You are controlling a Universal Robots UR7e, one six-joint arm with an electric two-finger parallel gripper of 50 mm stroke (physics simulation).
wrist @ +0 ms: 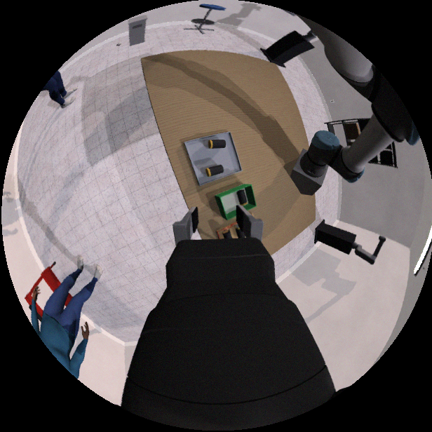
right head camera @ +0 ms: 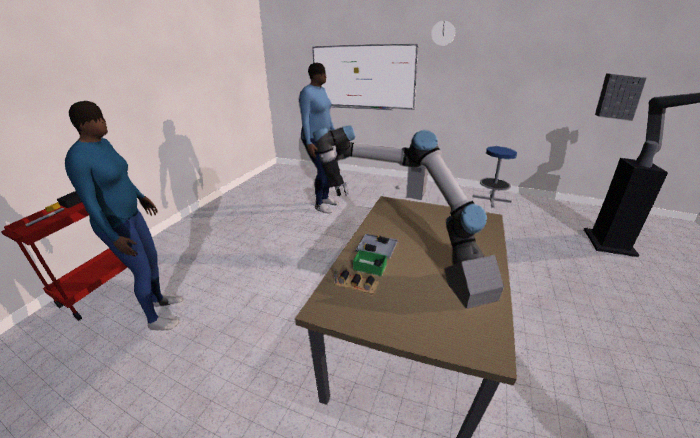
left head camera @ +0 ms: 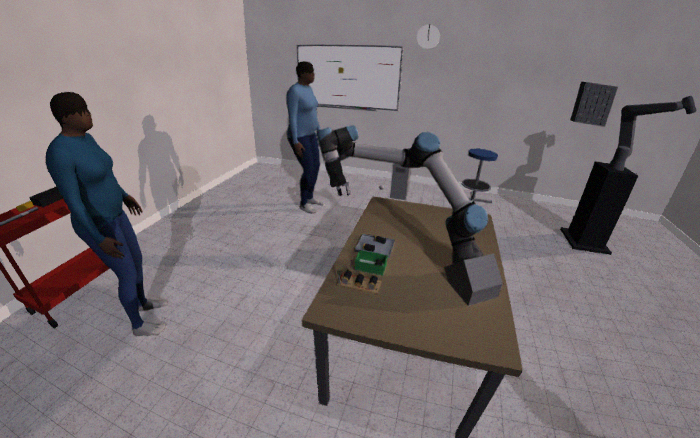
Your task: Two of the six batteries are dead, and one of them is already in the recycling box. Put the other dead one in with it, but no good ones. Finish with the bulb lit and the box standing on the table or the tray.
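Places are measured from the arm's base along level axes (x ahead, y left, z up), in metres.
Pixels of known places: gripper, fingertip midpoint: (right head camera: 343,195) (left head camera: 345,195); arm's base at its link origin: (right head camera: 468,262) (left head camera: 468,260).
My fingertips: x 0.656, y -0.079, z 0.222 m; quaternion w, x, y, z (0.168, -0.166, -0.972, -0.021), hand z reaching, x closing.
Note:
Ahead of a thing's pixels: the offset from my fingertips to its top centre. "*": to the spot under its first point. Level surfaces: height alone.
My gripper (left head camera: 343,191) (right head camera: 341,191) (wrist: 216,213) is open and empty, high up beyond the table's far left side. A green recycling box @[dx -0.176, dy +0.107, dz -0.282 m] (left head camera: 371,270) (right head camera: 369,270) (wrist: 229,215) stands on the table with one dark battery @[dx -0.212, dy +0.108, dz -0.305 m] (left head camera: 379,261) (right head camera: 378,262) (wrist: 242,196) in it. A grey tray @[* dx -0.240, dy -0.087, dz -0.339 m] (left head camera: 388,248) (right head camera: 390,248) (wrist: 201,150) beside the box holds two black batteries with yellow ends, one (wrist: 217,144) farther from the box and one (wrist: 215,170) nearer. A wooden board (left head camera: 368,287) (right head camera: 366,288) on the box's other side bears three batteries. The bulb is too small to read; a gripper finger hides part of the board in the wrist view.
The wooden table @[dz -0.342 m] (left head camera: 423,320) (right head camera: 420,322) (wrist: 200,95) carries the arm's grey base block (left head camera: 482,278) (right head camera: 482,281) (wrist: 306,175) at its right side. One person (left head camera: 303,113) (right head camera: 315,113) stands behind the gripper, another (left head camera: 87,170) (right head camera: 105,170) by a red cart. A blue stool (left head camera: 482,154) (right head camera: 501,152) stands behind.

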